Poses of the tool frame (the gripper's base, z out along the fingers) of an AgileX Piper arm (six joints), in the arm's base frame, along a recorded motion.
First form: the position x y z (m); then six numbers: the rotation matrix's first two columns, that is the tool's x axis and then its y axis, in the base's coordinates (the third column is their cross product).
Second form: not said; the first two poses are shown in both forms.
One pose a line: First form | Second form
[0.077 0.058 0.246 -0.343 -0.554 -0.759 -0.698 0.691 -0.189] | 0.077 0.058 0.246; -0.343 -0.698 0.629; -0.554 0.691 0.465; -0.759 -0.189 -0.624
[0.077 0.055 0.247 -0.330 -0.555 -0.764 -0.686 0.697 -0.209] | 0.077 0.055 0.247; -0.330 -0.686 0.649; -0.555 0.697 0.455; -0.764 -0.209 -0.611
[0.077 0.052 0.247 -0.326 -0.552 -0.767 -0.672 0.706 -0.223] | 0.077 0.052 0.247; -0.326 -0.672 0.665; -0.552 0.706 0.443; -0.767 -0.223 -0.601
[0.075 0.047 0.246 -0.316 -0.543 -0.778 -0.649 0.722 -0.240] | 0.075 0.047 0.246; -0.316 -0.649 0.692; -0.543 0.722 0.429; -0.778 -0.240 -0.581
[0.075 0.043 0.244 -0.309 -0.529 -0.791 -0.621 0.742 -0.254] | 0.075 0.043 0.244; -0.309 -0.621 0.721; -0.529 0.742 0.413; -0.791 -0.254 -0.558
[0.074 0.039 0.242 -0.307 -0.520 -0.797 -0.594 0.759 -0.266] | 0.074 0.039 0.242; -0.307 -0.594 0.743; -0.520 0.759 0.392; -0.797 -0.266 -0.542
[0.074 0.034 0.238 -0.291 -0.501 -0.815 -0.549 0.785 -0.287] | 0.074 0.034 0.238; -0.291 -0.549 0.784; -0.501 0.785 0.364; -0.815 -0.287 -0.503
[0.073 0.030 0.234 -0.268 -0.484 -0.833 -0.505 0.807 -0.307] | 0.073 0.030 0.234; -0.268 -0.505 0.821; -0.484 0.807 0.338; -0.833 -0.307 -0.461
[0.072 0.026 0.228 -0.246 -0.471 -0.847 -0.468 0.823 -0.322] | 0.072 0.026 0.228; -0.246 -0.468 0.849; -0.471 0.823 0.317; -0.847 -0.322 -0.423
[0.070 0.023 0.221 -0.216 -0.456 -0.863 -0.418 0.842 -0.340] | 0.070 0.023 0.221; -0.216 -0.418 0.882; -0.456 0.842 0.287; -0.863 -0.340 -0.372
